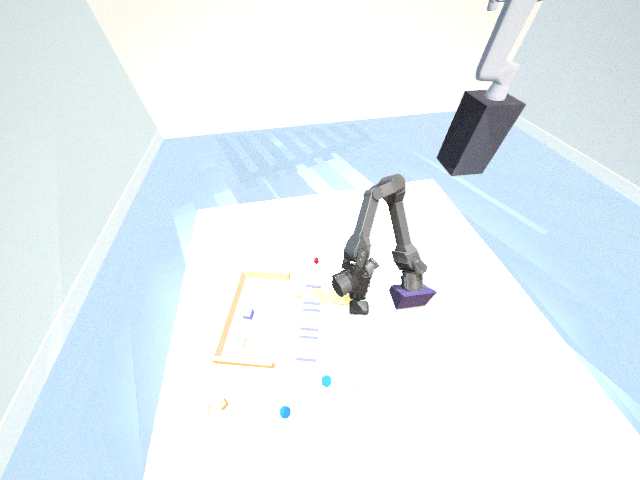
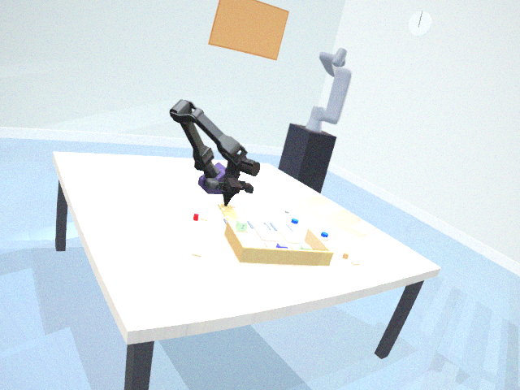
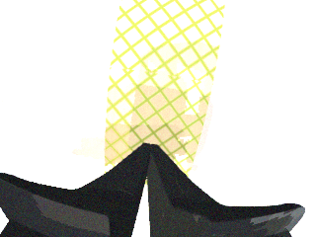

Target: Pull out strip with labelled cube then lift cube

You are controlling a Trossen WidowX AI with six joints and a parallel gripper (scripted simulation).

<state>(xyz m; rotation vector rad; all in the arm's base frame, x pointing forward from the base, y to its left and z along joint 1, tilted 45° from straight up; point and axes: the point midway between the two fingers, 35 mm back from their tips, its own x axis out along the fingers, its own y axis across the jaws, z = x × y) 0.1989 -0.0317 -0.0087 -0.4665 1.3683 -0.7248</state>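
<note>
Right now my gripper tip is 10 cm short of the yellow strip and 2 cm to the left of it. Also, from my gripper tip: small red block 12 cm ahead, 18 cm to the right, 1 cm above.
</note>
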